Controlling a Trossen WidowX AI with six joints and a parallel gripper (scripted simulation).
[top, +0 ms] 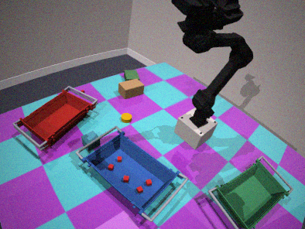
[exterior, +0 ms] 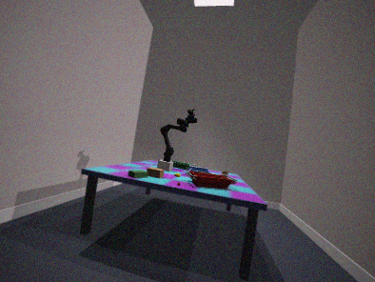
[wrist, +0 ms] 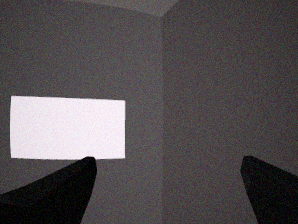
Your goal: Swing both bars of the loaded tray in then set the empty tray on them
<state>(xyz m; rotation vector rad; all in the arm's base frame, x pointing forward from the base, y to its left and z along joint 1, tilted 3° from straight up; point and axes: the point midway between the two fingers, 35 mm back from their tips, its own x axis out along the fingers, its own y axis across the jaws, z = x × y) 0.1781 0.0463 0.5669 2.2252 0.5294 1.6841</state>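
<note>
Right now my gripper tip is 65 cm above the dark teal block, 22 cm to the left of it and 22 cm short of it. From my gripper tip the other things lie so: green tray (63 cm below, 31 cm to the left, 20 cm behind); then tan box (65 cm below, 49 cm to the right, 11 cm behind); then yellow disc (67 cm below, 30 cm to the right, 1 cm ahead).
</note>
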